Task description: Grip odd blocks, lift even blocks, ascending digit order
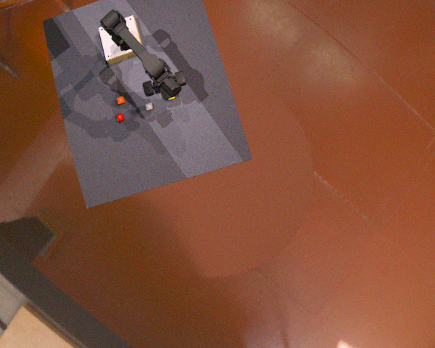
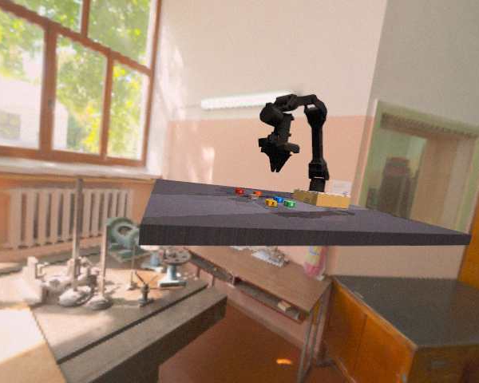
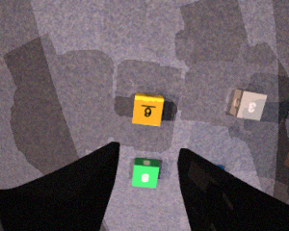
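The blue block lies 12 cm below my gripper tip, 11 cm to the right of it and 8 cm behind it. The rest, counted from my gripper tip: pale grey block (12 cm to the right, 12 cm below, 3 cm ahead); yellow block (12 cm below); green block (12 cm below, 9 cm behind, 2 cm to the right).
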